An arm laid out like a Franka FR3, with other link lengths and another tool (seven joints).
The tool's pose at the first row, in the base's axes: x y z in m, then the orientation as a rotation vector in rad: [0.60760, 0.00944, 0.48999, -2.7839, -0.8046, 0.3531]
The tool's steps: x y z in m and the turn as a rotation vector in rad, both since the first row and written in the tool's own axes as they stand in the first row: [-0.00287, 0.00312, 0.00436, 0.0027, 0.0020, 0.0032]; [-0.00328, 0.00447, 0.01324, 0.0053, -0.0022, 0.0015]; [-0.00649, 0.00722, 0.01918, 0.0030, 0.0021, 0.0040]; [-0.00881, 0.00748, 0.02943, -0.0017, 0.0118, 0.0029]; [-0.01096, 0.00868, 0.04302, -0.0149, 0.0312, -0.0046]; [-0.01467, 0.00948, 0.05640, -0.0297, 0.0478, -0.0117]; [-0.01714, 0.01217, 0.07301, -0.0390, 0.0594, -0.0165]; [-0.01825, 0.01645, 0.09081, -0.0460, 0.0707, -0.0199]
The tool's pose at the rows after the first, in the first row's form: [0.60552, 0.00593, 0.48548, -2.7829, -0.7987, 0.3516]; [0.60329, 0.00587, 0.47677, -2.7798, -0.8010, 0.3581]; [0.60029, 0.00271, 0.47093, -2.7830, -0.7975, 0.3517]; [0.59556, 0.00271, 0.46154, -2.7864, -0.7986, 0.3363]; [0.59046, 0.00251, 0.44871, -2.7936, -0.8096, 0.3033]; [0.58395, 0.00175, 0.43644, -2.8024, -0.8213, 0.2737]; [0.57845, 0.00058, 0.42039, -2.8075, -0.8287, 0.2532]; [0.57451, -0.00098, 0.40255, -2.8112, -0.8334, 0.2341]
